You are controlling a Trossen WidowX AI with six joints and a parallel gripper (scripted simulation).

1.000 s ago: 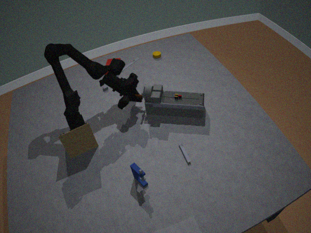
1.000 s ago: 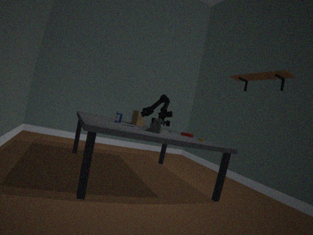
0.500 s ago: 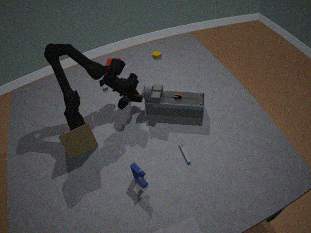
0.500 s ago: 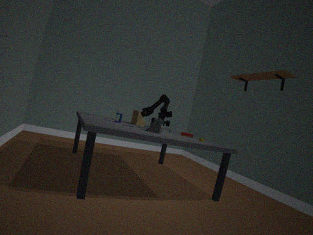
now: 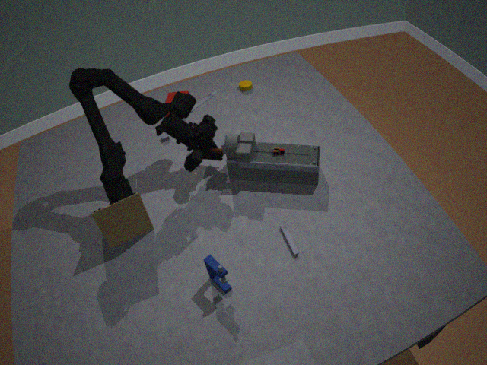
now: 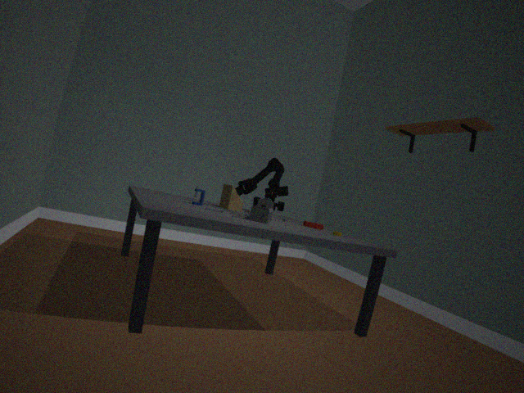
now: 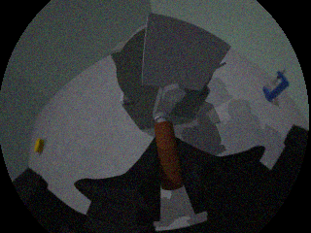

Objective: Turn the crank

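Right now the brown crank handle is 30 mm above my gripper tip, 20 mm behind it and 10 mm to the left of it. Also, from my gripper tip: grey bar: 330 mm to the right, 60 mm ahead, 30 mm below; then red pointer: 150 mm ahead, 100 mm to the right, 50 mm above; then small grey block: 210 mm to the left, 140 mm behind, 30 mm below.
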